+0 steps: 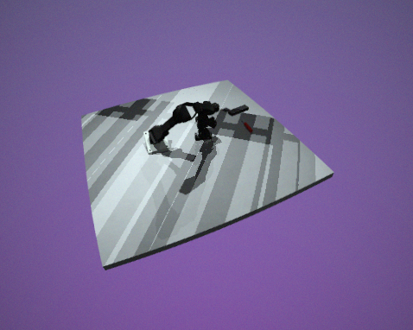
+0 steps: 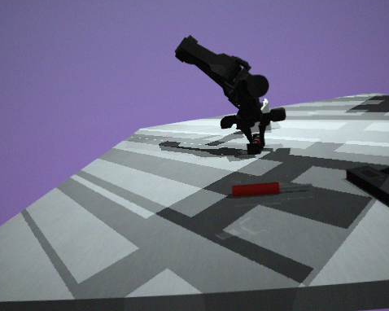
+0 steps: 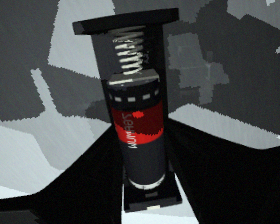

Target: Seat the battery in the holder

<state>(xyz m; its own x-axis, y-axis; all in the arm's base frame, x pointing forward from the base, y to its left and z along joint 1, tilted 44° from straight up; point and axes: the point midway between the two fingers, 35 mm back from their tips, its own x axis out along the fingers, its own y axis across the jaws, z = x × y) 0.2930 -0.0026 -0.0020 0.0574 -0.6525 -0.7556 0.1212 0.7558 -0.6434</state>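
The battery lies 10 mm above my gripper tip. Round my gripper tip: red-handled screwdriver 320 mm ahead, 50 mm to the left; flat black box 340 mm ahead, 230 mm to the left, 10 mm above.
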